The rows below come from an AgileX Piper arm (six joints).
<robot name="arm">
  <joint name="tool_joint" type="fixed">
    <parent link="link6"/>
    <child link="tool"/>
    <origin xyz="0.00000 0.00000 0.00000" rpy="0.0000 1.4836 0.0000"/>
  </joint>
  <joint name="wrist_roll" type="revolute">
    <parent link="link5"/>
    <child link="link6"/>
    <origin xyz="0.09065 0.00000 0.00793" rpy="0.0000 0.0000 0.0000"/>
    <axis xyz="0.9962 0 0.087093"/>
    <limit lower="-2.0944" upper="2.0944"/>
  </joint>
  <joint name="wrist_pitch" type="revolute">
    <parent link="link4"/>
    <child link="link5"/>
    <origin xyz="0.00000 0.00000 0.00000" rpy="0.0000 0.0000 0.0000"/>
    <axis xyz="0 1 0"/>
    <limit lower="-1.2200" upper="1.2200"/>
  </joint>
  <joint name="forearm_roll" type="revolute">
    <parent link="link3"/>
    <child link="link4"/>
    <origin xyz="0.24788 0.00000 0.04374" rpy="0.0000 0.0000 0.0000"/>
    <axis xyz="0.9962 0 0.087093"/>
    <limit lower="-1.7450" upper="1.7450"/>
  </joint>
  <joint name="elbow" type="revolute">
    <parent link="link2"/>
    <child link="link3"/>
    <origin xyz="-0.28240 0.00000 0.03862" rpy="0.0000 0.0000 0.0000"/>
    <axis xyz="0 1 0"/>
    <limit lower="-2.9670" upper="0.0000"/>
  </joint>
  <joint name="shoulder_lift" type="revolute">
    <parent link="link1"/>
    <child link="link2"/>
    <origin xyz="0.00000 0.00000 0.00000" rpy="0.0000 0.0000 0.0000"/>
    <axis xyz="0 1 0"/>
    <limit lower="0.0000" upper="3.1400"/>
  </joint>
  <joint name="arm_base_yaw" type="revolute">
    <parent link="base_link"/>
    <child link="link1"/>
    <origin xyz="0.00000 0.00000 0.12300" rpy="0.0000 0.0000 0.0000"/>
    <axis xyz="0 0 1"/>
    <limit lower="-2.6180" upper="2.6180"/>
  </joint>
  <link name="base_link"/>
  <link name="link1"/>
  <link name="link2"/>
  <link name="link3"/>
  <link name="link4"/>
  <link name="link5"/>
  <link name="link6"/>
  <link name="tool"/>
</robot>
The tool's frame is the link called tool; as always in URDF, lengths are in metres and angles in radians.
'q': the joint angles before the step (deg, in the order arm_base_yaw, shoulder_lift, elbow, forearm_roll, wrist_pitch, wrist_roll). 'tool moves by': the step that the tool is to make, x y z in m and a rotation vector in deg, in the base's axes. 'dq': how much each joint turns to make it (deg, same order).
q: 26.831, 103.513, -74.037, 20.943, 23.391, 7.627
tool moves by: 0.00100, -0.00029, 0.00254, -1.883, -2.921, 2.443
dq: 0.000, -0.215, 0.001, -0.246, -1.092, -3.791
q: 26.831, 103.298, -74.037, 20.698, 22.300, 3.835
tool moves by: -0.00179, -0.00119, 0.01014, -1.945, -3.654, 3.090
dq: -0.001, -1.306, -0.112, -0.089, -0.382, -4.586
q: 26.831, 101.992, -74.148, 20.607, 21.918, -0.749
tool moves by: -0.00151, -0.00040, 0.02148, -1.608, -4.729, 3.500
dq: 0.000, -1.875, -1.711, -0.137, 0.780, -4.811
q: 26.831, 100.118, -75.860, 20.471, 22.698, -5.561
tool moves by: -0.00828, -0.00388, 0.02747, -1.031, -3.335, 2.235
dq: 0.000, -3.240, -1.514, -1.630, 2.594, -1.466
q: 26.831, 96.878, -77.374, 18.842, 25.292, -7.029
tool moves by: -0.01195, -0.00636, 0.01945, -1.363, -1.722, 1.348
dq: 0.000, -3.340, -0.108, -2.122, 2.673, -0.135
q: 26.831, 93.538, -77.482, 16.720, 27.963, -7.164
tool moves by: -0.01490, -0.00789, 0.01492, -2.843, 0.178, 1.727
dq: 0.000, -3.299, 0.000, -2.708, 4.915, 0.000
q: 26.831, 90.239, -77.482, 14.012, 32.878, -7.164
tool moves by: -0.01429, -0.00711, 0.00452, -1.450, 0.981, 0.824
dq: -0.001, -2.915, 1.807, -0.843, 2.732, -0.128
